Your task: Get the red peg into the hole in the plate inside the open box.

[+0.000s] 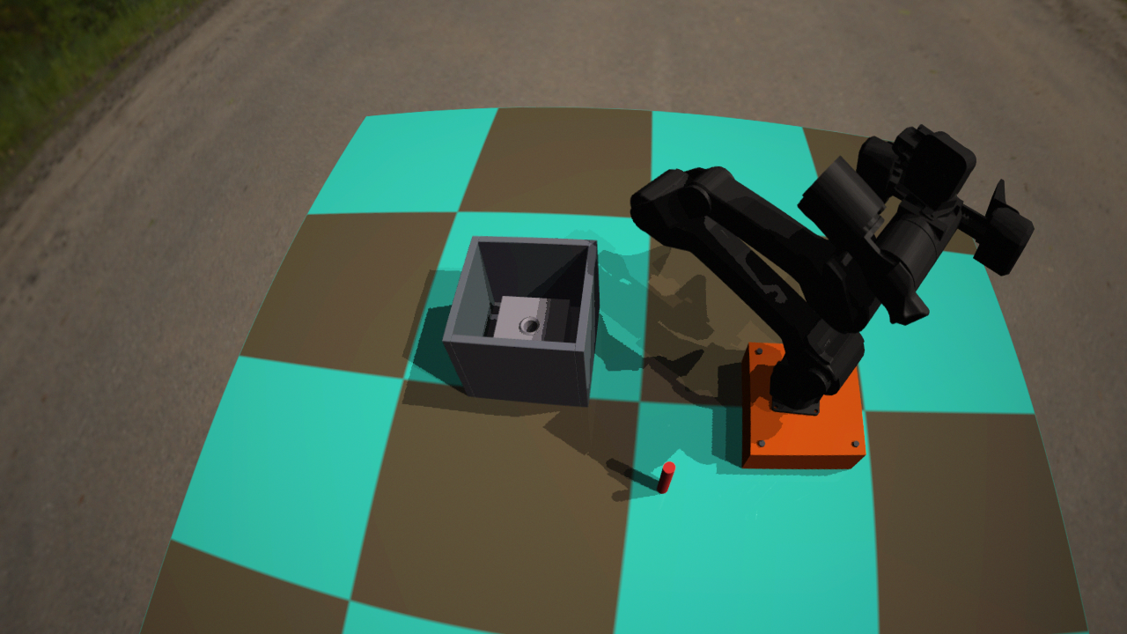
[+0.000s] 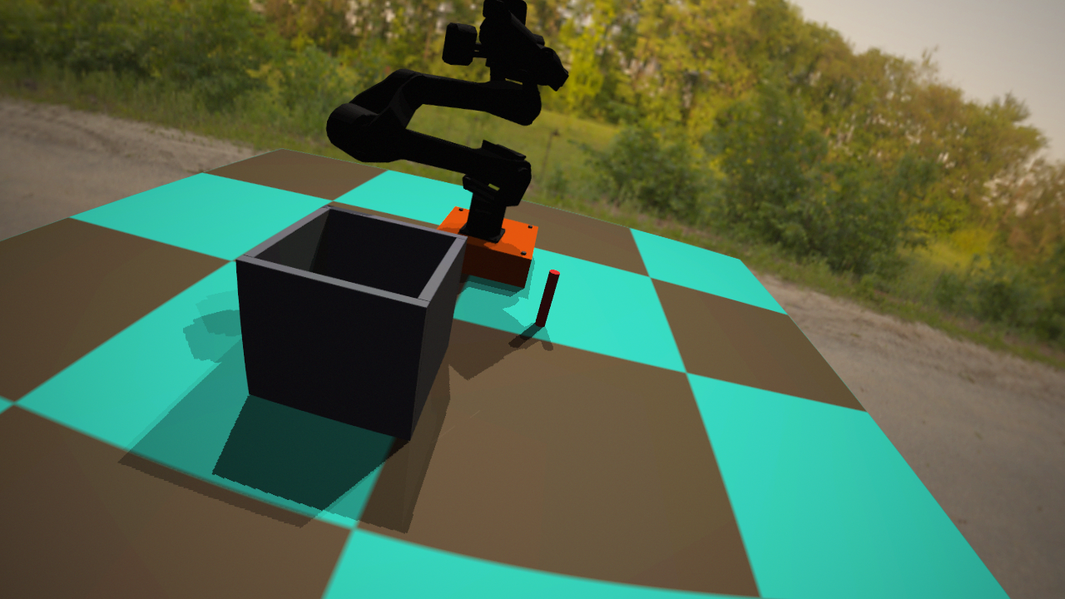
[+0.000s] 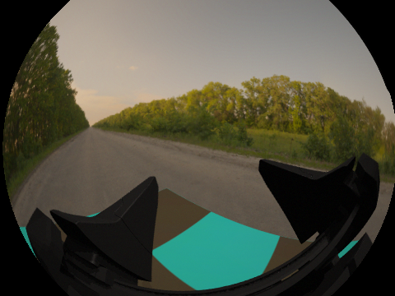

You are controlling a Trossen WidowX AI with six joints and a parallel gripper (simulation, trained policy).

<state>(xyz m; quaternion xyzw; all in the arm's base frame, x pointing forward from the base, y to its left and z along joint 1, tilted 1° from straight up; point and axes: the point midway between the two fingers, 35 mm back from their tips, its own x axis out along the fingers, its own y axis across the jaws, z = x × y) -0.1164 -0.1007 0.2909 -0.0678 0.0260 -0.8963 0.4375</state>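
My gripper tip is 310 mm above the red peg, 280 mm short of it and 250 mm to the right of it. Also, from my gripper tip: grey plate 480 mm ahead, 300 mm below, 90 mm to the left.
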